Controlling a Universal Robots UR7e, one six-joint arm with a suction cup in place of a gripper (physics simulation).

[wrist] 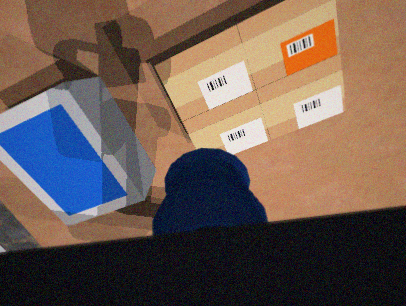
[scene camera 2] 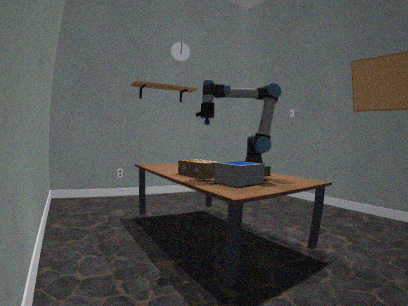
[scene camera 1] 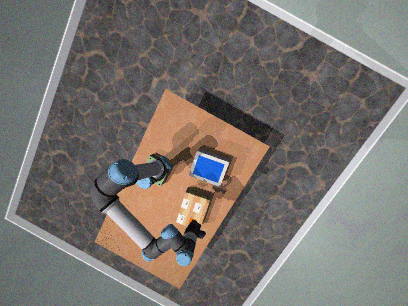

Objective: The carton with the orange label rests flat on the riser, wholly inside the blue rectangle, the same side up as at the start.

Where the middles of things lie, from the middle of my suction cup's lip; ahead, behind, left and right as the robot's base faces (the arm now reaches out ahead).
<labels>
My suction cup is 310 mm above the grey riser with blue rectangle (scene camera 2: 238, 173), 280 mm to the right of it and 100 mm past it.
</labels>
